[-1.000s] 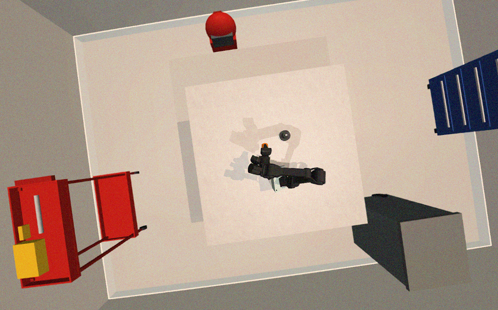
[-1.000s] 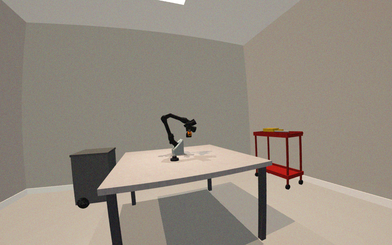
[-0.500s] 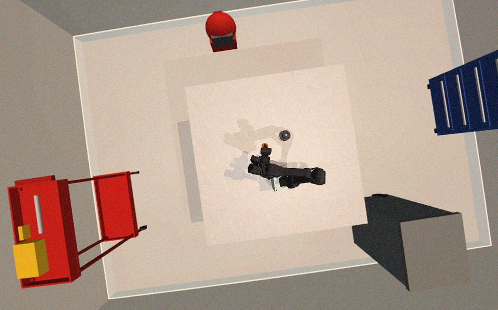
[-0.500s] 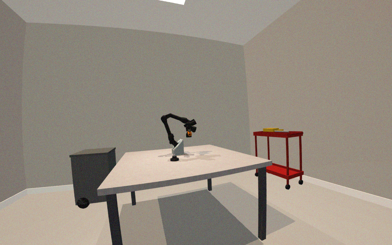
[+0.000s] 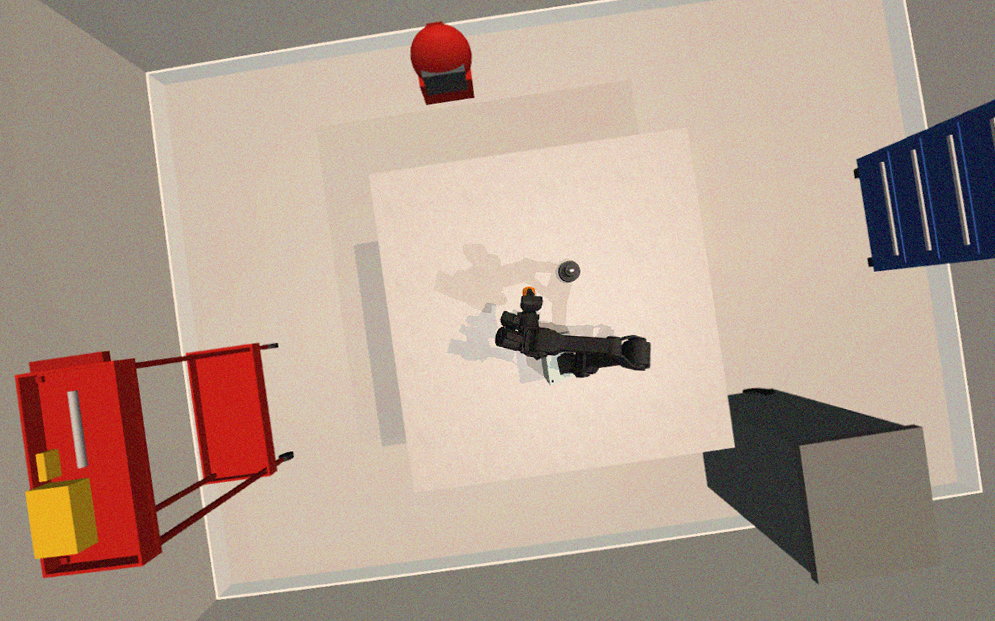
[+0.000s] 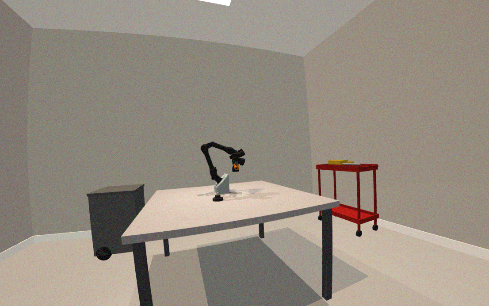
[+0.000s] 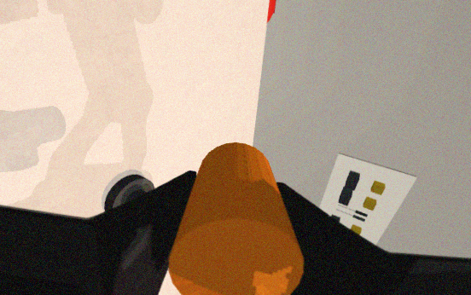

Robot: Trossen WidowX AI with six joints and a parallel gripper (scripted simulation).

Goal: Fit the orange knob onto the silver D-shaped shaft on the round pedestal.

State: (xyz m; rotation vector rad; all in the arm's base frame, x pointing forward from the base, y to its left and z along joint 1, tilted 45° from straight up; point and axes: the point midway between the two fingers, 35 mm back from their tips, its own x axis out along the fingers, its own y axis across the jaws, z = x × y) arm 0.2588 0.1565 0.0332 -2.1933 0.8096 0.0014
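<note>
My gripper tip is 30 mm past the orange knob, 10 mm to the right of it and 20 mm below it. Also, from my gripper tip: dark round pedestal 60 mm ahead, 200 mm to the right, 210 mm below.
</note>
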